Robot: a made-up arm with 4 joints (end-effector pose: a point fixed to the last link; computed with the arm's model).
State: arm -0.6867 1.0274 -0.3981 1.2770
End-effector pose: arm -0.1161 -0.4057 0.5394 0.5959 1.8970 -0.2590
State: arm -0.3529 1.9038 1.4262 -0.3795
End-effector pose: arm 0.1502 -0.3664 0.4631 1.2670 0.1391 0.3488
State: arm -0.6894 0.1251 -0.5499 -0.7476
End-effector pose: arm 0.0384 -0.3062 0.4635 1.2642 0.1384 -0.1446
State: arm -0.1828 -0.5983 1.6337 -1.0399
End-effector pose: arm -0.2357 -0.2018 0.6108 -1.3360 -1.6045 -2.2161
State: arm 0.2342 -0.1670 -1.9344 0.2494
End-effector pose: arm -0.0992 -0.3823 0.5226 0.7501 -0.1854 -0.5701
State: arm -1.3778 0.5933 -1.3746 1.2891
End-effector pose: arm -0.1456 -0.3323 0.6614 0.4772 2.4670 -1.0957
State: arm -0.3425 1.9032 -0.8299 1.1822
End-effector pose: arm -0.1127 -0.2812 0.5645 1.1594 1.0502 -1.5096
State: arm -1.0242 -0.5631 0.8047 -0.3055
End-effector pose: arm -0.1313 -0.1552 0.5853 1.8377 1.1845 1.9457
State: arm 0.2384 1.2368 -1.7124 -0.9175
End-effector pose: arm -0.1017 -0.3757 0.5844 0.2133 -1.6088 -1.7467
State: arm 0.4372 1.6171 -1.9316 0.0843
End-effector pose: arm -0.0331 -0.2604 0.5580 1.1026 -0.8828 -2.2642
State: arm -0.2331 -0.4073 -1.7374 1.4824
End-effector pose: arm -0.1860 -0.4344 0.5858 0.2622 1.5854 -0.1468
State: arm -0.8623 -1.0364 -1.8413 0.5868
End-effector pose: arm -0.1413 -0.4369 0.5172 0.6404 1.3811 0.1577
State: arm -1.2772 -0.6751 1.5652 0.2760
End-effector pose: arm -0.1767 -0.1880 0.6425 -0.9824 -0.3230 -2.4795
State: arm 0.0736 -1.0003 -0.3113 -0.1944
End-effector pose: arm -0.0122 -0.2376 0.5378 0.4907 0.5408 1.6253
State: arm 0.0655 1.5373 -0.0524 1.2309
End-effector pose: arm -0.0654 -0.4257 0.5401 0.6660 1.0612 -0.2485
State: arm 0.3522 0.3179 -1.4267 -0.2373
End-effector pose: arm -0.0206 -0.3901 0.5654 0.8340 -0.7421 -0.5239
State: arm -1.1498 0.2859 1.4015 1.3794
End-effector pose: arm -0.0135 -0.1779 0.4062 -0.0109 1.0843 2.6137
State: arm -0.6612 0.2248 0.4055 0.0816
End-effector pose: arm 0.0027 -0.2356 0.4495 1.0715 1.0450 1.0362
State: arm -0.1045 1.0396 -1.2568 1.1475
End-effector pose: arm -0.1409 -0.2931 0.5612 0.9724 0.9959 -1.0216
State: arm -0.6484 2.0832 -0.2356 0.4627
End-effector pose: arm -0.1184 -0.3828 0.4966 0.7508 0.7059 -1.4282
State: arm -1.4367 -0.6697 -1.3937 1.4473
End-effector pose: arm -0.1440 -0.4669 0.5652 0.3580 2.6404 0.6933
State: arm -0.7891 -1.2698 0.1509 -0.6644
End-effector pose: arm -0.1493 -0.1955 0.6044 1.8446 1.1004 1.8411
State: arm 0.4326 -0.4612 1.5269 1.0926
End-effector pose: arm -0.0135 -0.1439 0.5504 -2.1358 0.6273 2.1745
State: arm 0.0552 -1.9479 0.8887 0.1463
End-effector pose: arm -0.1768 -0.3453 0.4864 0.8818 -0.8656 -2.1994
